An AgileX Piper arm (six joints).
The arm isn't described. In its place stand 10 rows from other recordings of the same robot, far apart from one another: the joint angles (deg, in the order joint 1, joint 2, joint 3, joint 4, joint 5, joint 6), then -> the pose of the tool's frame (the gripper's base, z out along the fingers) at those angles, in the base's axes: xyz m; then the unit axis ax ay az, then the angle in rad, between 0 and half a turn.
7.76, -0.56, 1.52, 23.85, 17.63, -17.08 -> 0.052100 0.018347 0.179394 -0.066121 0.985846 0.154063 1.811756
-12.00, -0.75, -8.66, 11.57, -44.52, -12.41 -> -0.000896 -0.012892 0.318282 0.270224 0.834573 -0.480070 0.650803
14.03, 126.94, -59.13, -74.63, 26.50, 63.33 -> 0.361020 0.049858 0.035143 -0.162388 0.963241 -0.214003 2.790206
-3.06, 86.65, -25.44, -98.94, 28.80, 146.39 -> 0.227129 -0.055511 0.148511 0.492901 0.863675 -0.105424 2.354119
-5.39, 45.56, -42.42, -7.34, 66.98, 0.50 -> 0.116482 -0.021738 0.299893 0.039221 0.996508 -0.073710 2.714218
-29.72, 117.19, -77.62, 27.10, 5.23, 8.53 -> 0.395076 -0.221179 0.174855 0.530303 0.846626 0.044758 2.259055
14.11, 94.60, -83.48, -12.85, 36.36, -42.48 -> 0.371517 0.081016 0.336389 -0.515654 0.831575 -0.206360 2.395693
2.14, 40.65, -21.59, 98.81, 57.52, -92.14 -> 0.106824 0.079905 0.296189 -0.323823 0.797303 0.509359 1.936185
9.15, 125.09, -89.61, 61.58, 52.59, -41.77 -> 0.435521 0.134539 0.165927 -0.112136 0.910191 0.398721 2.801843
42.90, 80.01, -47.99, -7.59, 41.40, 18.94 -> 0.193020 0.168514 0.229319 -0.247519 0.967485 0.052030 2.765185
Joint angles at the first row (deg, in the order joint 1, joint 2, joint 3, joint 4, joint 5, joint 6):
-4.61, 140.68, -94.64, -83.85, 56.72, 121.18
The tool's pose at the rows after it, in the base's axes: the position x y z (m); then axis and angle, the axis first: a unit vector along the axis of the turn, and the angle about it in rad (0 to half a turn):
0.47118 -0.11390 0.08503 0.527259 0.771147 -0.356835 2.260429
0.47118 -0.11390 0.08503 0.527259 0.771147 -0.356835 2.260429
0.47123 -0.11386 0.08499 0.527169 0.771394 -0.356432 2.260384
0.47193 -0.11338 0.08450 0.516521 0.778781 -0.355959 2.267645
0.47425 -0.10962 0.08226 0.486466 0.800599 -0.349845 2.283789
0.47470 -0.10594 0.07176 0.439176 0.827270 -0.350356 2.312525
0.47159 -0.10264 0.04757 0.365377 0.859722 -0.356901 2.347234
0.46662 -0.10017 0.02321 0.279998 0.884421 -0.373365 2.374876
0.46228 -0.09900 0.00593 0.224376 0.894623 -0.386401 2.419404
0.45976 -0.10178 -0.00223 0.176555 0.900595 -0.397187 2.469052
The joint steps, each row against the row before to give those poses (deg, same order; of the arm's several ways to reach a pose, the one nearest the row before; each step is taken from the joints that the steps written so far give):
0.00, 0.01, 0.00, 0.00, 0.00, 0.00
0.00, 0.00, 0.00, 0.00, 0.00, 0.00
0.00, -0.01, 0.00, 0.00, -0.05, 0.00
0.00, 0.00, 0.00, 0.00, -0.62, -1.26
0.24, 0.00, 0.17, -0.11, -2.09, -3.03
0.20, 0.77, 0.82, -1.21, -2.29, -3.37
0.05, 2.04, 2.14, -4.56, -2.88, -2.11
0.00, 2.31, 2.31, -6.81, -1.58, -1.35
0.00, 1.88, 0.85, -2.55, -0.41, -2.94
-0.47, 0.87, 0.23, -0.73, -0.68, -4.92

